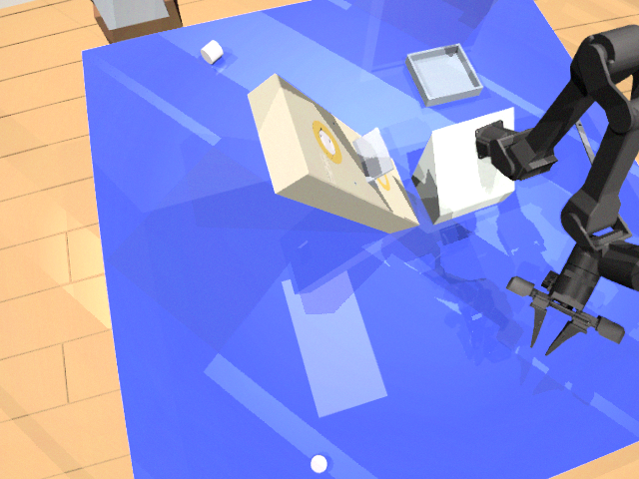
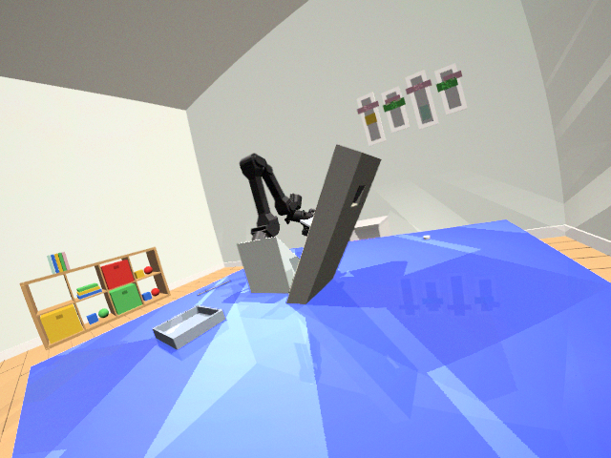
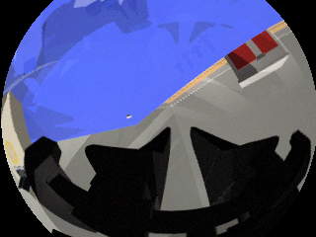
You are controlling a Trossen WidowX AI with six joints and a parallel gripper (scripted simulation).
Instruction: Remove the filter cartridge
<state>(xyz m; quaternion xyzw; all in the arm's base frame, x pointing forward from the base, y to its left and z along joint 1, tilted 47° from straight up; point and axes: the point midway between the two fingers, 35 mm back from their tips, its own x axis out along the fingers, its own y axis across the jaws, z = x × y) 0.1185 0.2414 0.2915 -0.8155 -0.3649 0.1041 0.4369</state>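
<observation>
My gripper tip is now 220 mm short of the round filter cartridge, 440 mm to the left of it and 120 mm below it. Round my gripper tip: grey tray 240 mm behind, 670 mm to the right, 140 mm below.
</observation>
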